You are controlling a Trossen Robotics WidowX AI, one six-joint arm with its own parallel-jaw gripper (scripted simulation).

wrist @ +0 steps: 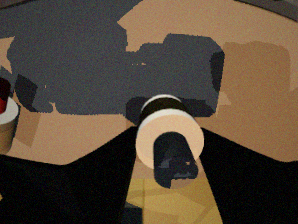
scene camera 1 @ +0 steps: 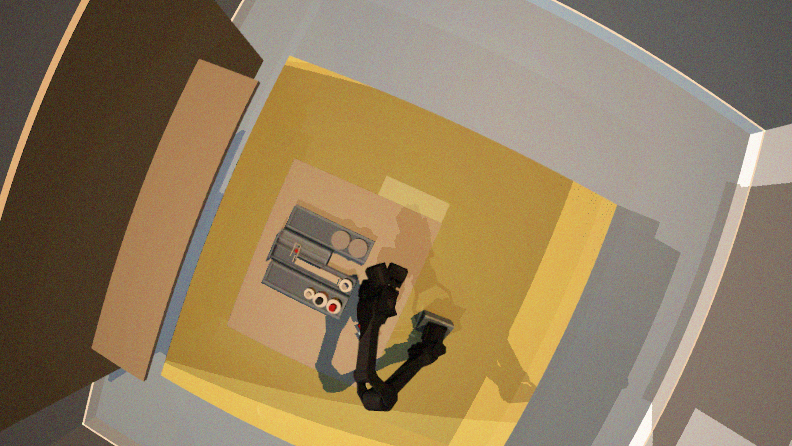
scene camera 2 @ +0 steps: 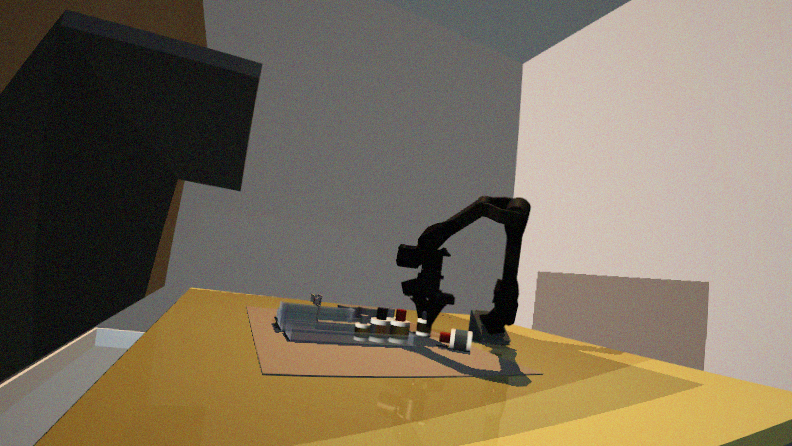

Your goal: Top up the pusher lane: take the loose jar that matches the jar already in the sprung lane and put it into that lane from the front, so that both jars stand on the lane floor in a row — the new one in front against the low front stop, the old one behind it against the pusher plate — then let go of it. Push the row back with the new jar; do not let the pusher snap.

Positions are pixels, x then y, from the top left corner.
Scene:
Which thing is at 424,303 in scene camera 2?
The gripper.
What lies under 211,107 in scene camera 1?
A shelf.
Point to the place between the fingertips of the gripper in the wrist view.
166,132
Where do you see a shelf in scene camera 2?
195,106

